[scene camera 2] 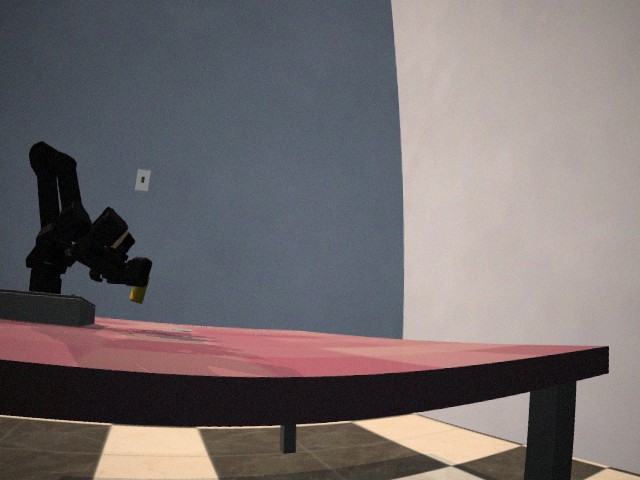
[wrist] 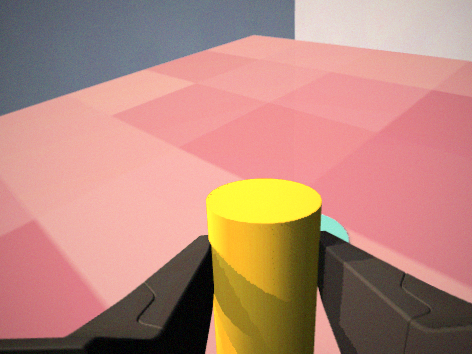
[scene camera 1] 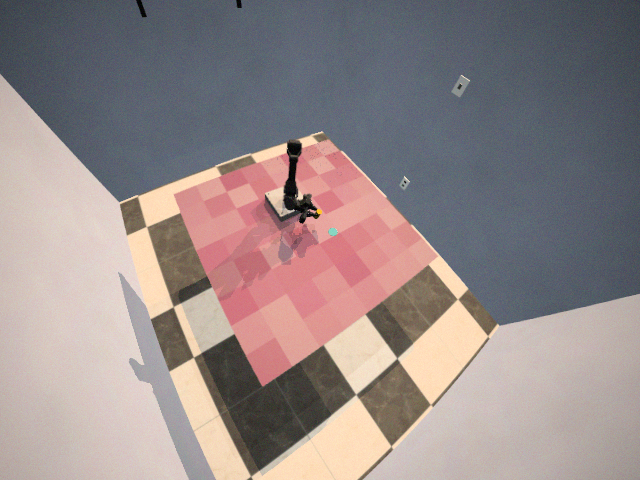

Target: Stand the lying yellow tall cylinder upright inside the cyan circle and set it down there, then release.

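Observation:
The yellow tall cylinder is held in the air between the fingers of my gripper, which is shut on it. In the scene camera 2 view the cylinder is near upright, tilted a little, with its lower end above the table. The cyan circle lies flat on the table, a little apart from the cylinder. In the wrist view it lies beyond the right finger, partly hidden by the cylinder and the finger.
The pink patchwork table top spreads around the circle. The arm's base plate stands on the table behind the gripper. A blue-grey wall rises beyond the table's far edge.

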